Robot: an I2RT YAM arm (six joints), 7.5 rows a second.
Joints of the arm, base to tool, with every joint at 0 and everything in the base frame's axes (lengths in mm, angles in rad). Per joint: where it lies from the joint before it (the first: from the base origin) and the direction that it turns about. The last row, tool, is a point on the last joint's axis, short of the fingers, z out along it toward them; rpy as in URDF.
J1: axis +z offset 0 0 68
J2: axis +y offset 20 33.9 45.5
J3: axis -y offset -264 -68.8 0
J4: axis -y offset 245 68.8 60
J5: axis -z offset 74 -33.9 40.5
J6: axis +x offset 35.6 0 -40.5
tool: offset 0 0 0 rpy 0 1.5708 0
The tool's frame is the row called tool.
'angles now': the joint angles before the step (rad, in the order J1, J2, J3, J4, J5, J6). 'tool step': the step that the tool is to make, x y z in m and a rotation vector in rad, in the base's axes. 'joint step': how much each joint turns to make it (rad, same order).
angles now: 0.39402 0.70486 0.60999 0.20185 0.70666 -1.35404
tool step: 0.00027 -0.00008 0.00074 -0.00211 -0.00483 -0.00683
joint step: -0.00004 0.00224 0.00043 0.00935 0.00633 -0.00597
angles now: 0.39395 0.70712 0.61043 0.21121 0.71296 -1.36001
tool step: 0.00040 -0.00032 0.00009 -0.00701 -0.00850 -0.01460
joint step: -0.00065 0.00274 -0.00501 0.02286 0.01266 -0.01510
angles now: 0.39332 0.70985 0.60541 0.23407 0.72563 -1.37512
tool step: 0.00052 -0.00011 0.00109 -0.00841 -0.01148 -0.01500
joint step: 0.00033 0.00459 -0.00255 0.02728 0.01349 -0.01908
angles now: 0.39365 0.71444 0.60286 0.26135 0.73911 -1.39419
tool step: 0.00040 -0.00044 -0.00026 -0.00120 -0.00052 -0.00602
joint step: -0.00283 0.00157 -0.00133 0.00454 0.00295 -0.00240
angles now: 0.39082 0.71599 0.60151 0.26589 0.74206 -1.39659
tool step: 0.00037 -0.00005 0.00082 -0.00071 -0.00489 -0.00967
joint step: 0.00036 0.00339 0.00096 0.01043 0.00952 -0.00551
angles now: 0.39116 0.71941 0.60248 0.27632 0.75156 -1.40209
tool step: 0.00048 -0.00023 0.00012 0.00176 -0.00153 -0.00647
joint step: -0.00155 0.00272 0.00039 0.00418 0.00502 0.00034
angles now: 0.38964 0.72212 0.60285 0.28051 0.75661 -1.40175
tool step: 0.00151 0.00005 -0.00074 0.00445 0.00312 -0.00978
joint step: -0.00175 0.00790 0.00081 0.00211 0.00877 0.00547
